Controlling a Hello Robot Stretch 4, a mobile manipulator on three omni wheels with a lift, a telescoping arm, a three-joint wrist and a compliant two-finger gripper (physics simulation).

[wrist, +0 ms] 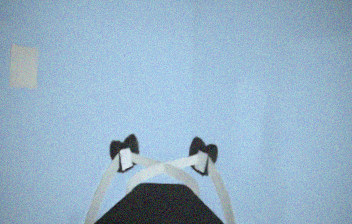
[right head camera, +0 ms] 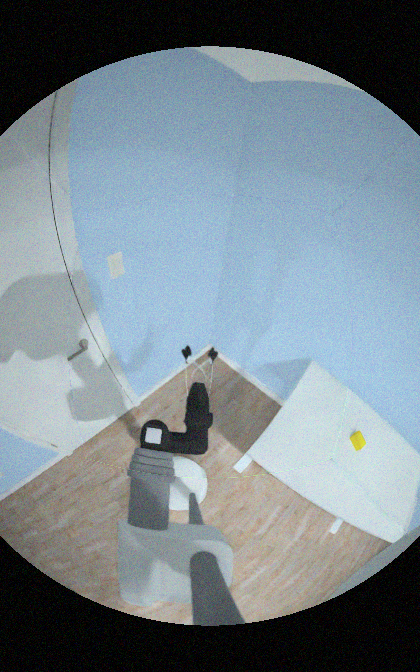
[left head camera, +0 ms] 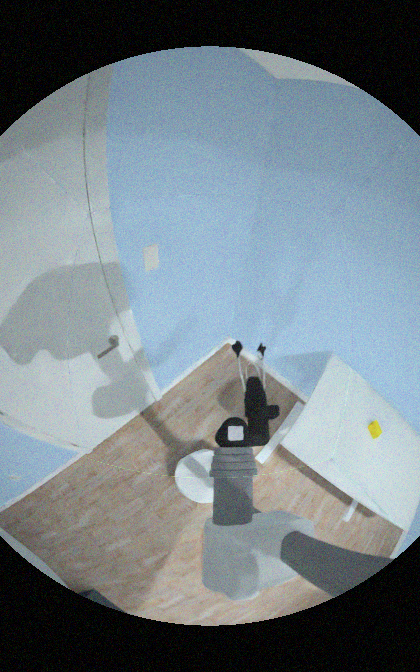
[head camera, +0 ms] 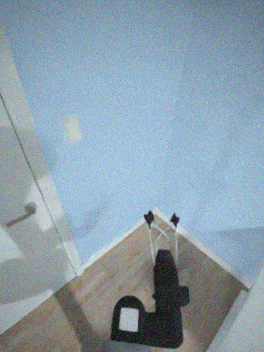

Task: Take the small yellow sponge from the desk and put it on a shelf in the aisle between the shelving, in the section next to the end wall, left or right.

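Frame: origin at the robot's base, x left, y ahead, z down, level; centimetres.
Seen in the pictures: gripper, fingertip midpoint: (wrist: 164, 148) (head camera: 161, 212).
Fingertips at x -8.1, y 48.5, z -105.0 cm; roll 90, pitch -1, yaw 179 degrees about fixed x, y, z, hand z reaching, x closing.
A point is followed by its place in that frame.
The small yellow sponge (left head camera: 374, 429) (right head camera: 358, 440) lies on the white desk (left head camera: 345, 450) (right head camera: 310, 450) at the right of both side head views. My gripper (head camera: 162, 219) {y 48.5, x -8.1, z -105.0 cm} (left head camera: 249, 348) (right head camera: 200, 353) (wrist: 164, 148) {y 48.5, x -8.1, z -105.0 cm} is open, with blue wall between its fingertips in the wrist view. It points toward the room corner, to the left of the desk and well apart from the sponge. The sponge does not show in the wrist view. The shelving does not show clearly in any view.
A door (head camera: 25, 240) {y 50.1, x 55.2, z -70.5 cm} (left head camera: 60, 340) (right head camera: 40, 380) with a handle stands at the left. A pale wall plate (head camera: 72, 128) {y 78.1, x 31.8, z -119.7 cm} (left head camera: 151, 257) (right head camera: 116, 265) (wrist: 24, 66) {y 78.1, x 31.8, z -119.3 cm} is on the blue wall. White desk legs (left head camera: 280, 433) (right head camera: 242, 463) reach down beside the wooden floor.
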